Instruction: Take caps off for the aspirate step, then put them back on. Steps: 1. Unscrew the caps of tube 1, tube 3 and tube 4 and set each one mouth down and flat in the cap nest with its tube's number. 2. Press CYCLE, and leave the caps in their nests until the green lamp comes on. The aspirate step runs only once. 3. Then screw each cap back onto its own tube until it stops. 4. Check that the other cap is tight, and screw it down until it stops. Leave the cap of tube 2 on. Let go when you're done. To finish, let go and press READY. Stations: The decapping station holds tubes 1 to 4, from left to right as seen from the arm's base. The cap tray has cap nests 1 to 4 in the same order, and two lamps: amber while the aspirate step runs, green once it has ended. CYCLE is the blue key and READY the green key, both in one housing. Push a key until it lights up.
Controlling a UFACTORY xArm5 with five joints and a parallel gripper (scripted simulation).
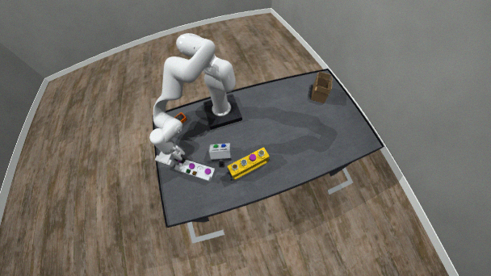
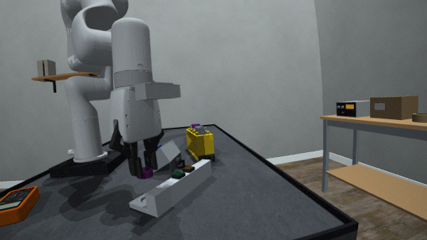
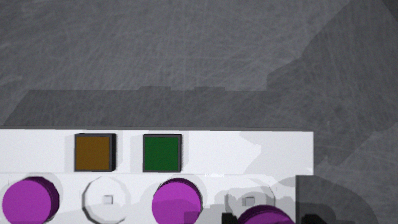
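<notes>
The green key is 21 cm to the left of my hand, 2 cm below it and 1 cm behind it. Round my hand: orange multimeter (31 cm behind, 8 cm below, 1 cm to the left); blue key (26 cm to the left, 2 cm below); grey key housing (24 cm to the left, 4 cm below, 1 cm ahead).
</notes>
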